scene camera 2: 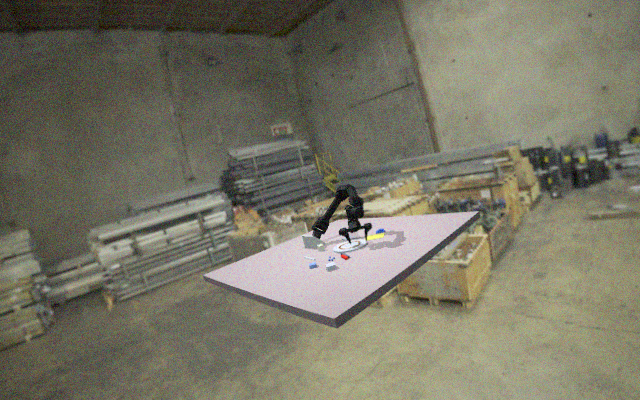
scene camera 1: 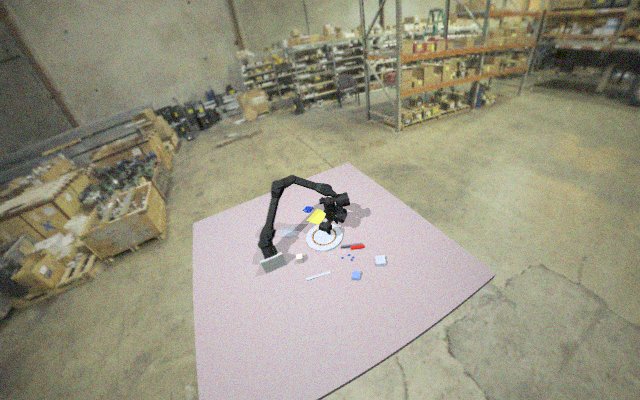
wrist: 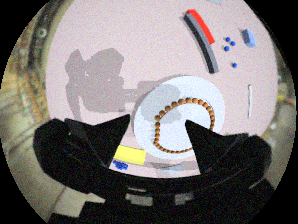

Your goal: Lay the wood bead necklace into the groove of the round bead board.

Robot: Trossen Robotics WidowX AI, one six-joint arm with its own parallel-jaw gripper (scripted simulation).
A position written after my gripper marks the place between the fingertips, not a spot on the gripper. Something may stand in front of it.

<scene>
My gripper [wrist: 158, 119] is open, with nothing in its grasp. Further things: a tool [wrist: 202, 33].
</scene>
